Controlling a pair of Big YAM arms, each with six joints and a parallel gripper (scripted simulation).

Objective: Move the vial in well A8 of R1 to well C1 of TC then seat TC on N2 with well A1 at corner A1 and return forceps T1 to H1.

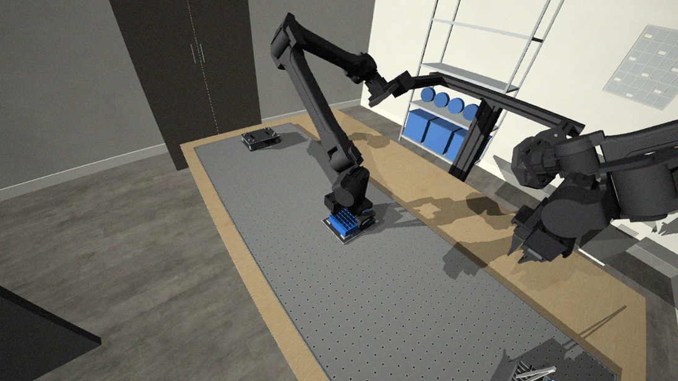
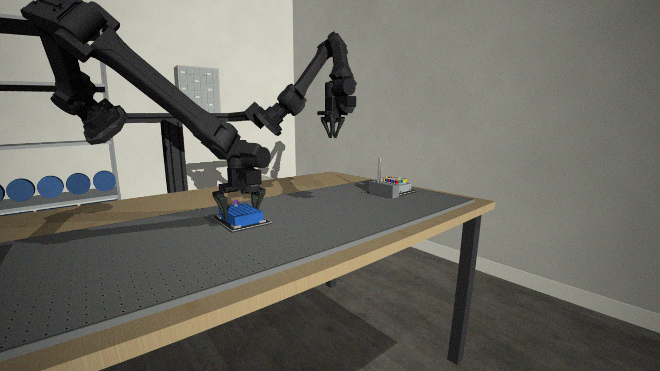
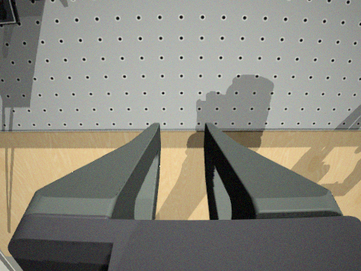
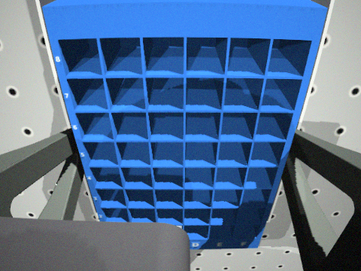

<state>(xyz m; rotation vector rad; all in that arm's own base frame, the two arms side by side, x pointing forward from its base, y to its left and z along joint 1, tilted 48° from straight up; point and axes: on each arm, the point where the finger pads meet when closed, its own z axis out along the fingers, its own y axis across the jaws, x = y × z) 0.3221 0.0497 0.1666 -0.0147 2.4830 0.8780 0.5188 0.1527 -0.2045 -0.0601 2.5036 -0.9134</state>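
My right gripper is now right at the blue tube carrier TC. The rest, counted from my right hand: grey slotted holder H1 (580 mm to the left, 60 mm ahead, 10 mm below); then purple-capped vial (50 mm behind, 10 mm to the left, 10 mm above); then raised nest N2 (670 mm to the right, 20 mm ahead, 10 mm above).
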